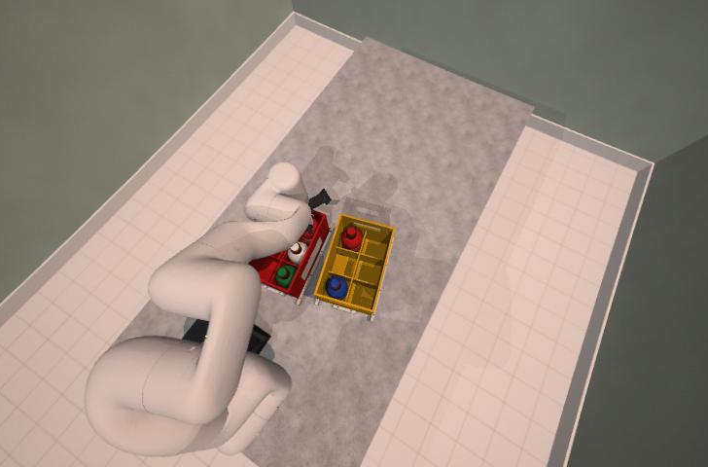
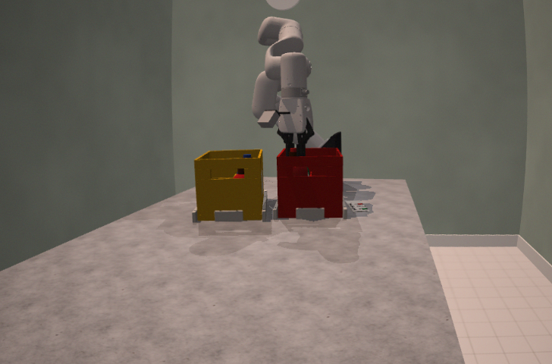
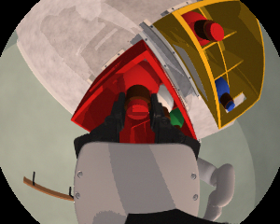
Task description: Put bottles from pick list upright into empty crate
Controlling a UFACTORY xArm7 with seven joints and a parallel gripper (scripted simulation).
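My gripper is now 8 cm past the white bottle, 2 cm to the left of it and 10 cm above it. Also, from my hand: green-labelled bottle (16 cm behind, 5 cm to the right, 10 cm below); then red crate (9 cm behind, 2 cm to the left, 10 cm below); then yellow crate (1 cm ahead, 21 cm to the right, 10 cm below).
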